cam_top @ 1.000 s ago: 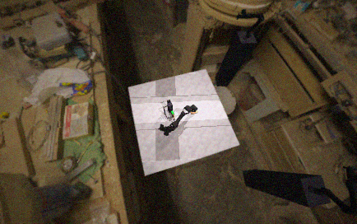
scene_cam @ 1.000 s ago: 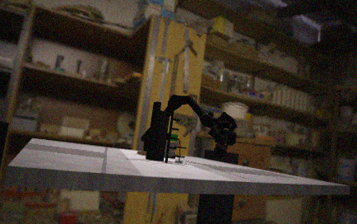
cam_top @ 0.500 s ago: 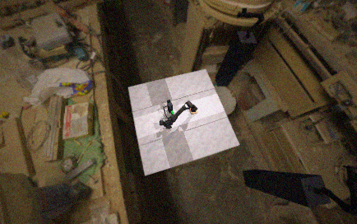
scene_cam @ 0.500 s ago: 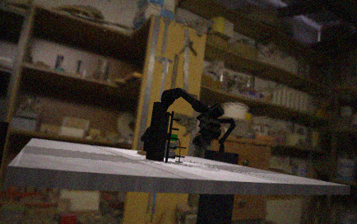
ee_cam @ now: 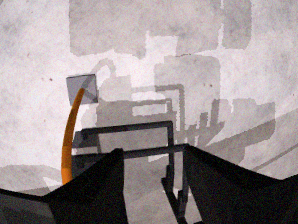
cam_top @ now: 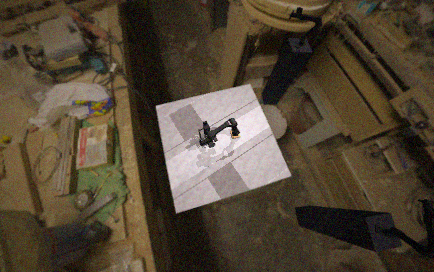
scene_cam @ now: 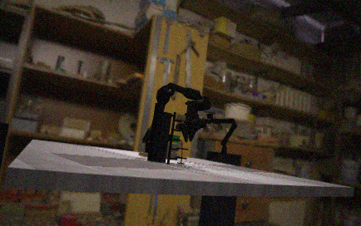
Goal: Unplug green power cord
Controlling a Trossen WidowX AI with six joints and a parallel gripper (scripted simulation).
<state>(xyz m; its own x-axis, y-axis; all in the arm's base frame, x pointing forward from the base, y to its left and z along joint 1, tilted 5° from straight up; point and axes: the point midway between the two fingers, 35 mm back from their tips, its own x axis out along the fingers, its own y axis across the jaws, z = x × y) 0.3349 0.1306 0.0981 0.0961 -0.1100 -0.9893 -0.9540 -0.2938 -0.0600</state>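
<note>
Now: gripper tip 20 mm past the green plug, 80 mm to the left of it and 20 mm below it.
</note>
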